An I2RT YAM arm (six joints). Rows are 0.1 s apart.
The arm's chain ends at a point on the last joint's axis. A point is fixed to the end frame.
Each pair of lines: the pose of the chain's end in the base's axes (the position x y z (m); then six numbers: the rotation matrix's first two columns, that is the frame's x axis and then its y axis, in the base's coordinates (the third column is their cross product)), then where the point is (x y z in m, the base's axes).
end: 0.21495 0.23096 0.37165 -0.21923 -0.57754 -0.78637 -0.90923 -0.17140 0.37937
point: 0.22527 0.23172 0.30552
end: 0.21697 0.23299 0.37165 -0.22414 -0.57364 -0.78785 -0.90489 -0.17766 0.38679
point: 0.22666 0.23421 0.30543
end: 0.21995 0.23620 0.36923 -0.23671 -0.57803 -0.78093 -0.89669 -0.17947 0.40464
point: 0.22838 0.23716 0.30284
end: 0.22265 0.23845 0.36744 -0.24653 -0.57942 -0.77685 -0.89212 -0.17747 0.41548
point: 0.23031 0.23925 0.30095
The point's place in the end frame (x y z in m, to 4 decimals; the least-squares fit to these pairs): 0.0493 -0.0346 0.0292
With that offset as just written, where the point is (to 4 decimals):
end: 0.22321 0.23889 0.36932 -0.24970 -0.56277 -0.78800 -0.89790 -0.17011 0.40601
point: 0.2314 0.2407 0.3029
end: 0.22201 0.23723 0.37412 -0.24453 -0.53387 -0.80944 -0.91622 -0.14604 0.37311
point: 0.2324 0.2403 0.3081
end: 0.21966 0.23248 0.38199 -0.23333 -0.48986 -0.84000 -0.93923 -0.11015 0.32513
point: 0.2333 0.2374 0.3166
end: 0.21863 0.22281 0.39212 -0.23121 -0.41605 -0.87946 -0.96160 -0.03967 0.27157
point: 0.2362 0.2302 0.3280
